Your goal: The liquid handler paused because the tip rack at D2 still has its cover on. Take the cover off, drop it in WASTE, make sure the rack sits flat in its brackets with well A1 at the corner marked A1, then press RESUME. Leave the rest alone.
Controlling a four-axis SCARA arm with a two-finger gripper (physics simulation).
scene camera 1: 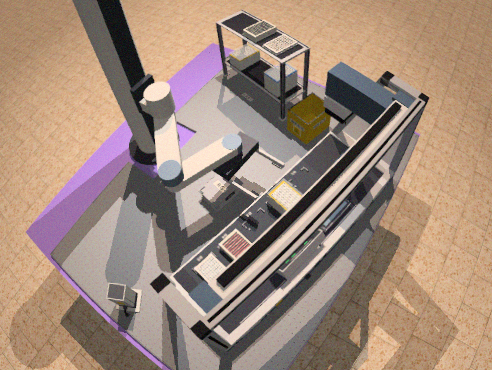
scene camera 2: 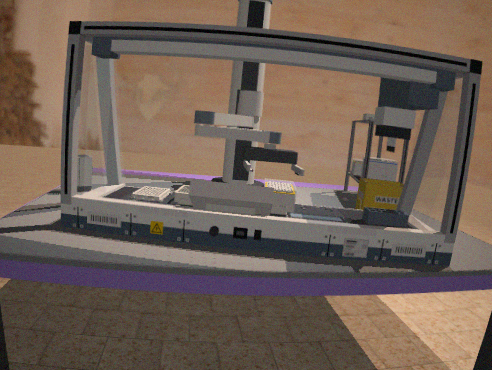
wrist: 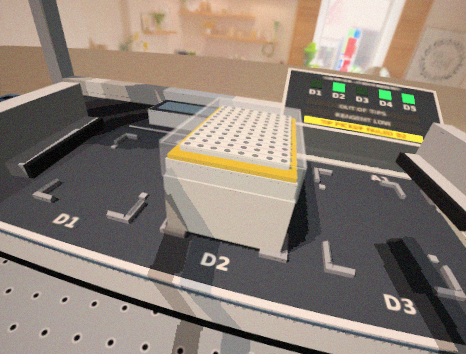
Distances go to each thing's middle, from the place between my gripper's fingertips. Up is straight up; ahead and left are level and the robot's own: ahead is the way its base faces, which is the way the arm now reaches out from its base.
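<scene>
Yellow WASTE bin (scene camera 1: 306,119): 410 mm to the left of my hand, 90 mm below it, 60 mm behind it.
</scene>
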